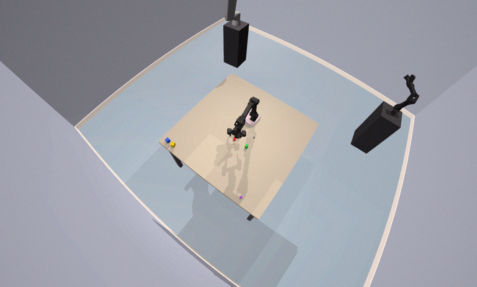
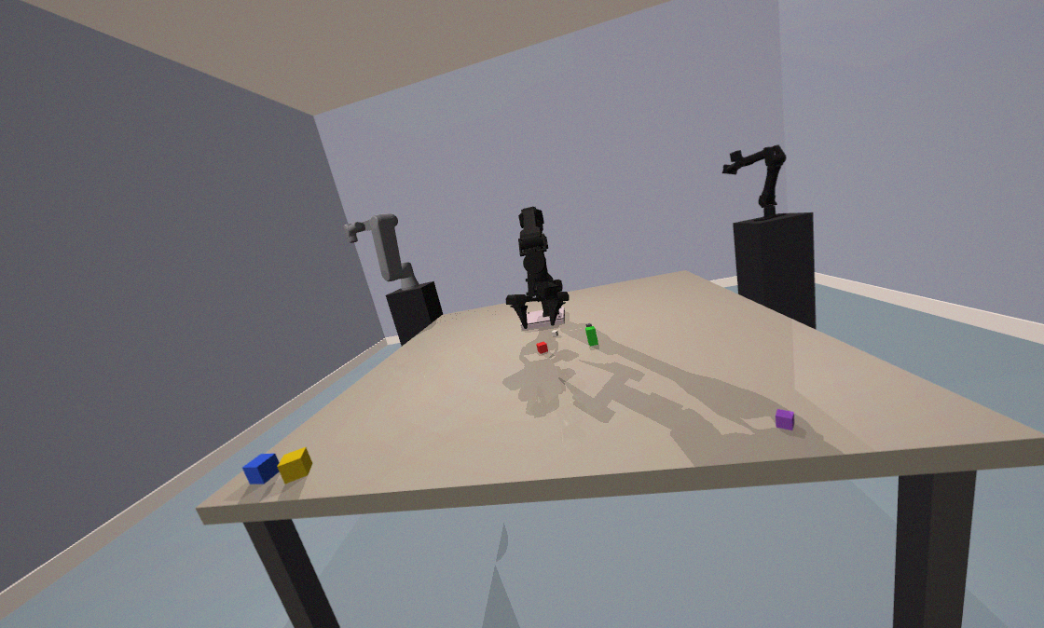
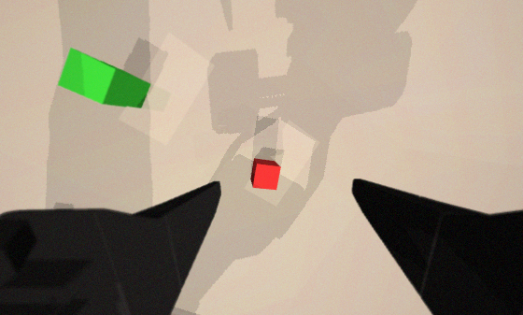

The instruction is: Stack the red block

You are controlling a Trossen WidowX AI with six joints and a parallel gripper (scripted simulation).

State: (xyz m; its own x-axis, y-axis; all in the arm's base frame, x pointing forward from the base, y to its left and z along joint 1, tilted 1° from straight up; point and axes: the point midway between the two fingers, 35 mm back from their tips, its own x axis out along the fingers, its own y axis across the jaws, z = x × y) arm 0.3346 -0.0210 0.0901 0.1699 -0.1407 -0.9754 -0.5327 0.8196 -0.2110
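Right now the red block is 1 cm behind my gripper tip, 1 cm to the right of it and 7 cm below it. From my gripper tip the other things lie so: blue block (41 cm ahead, 58 cm to the right, 6 cm below); yellow block (41 cm ahead, 50 cm to the right, 6 cm below); purple block (46 cm ahead, 38 cm to the left, 7 cm below).
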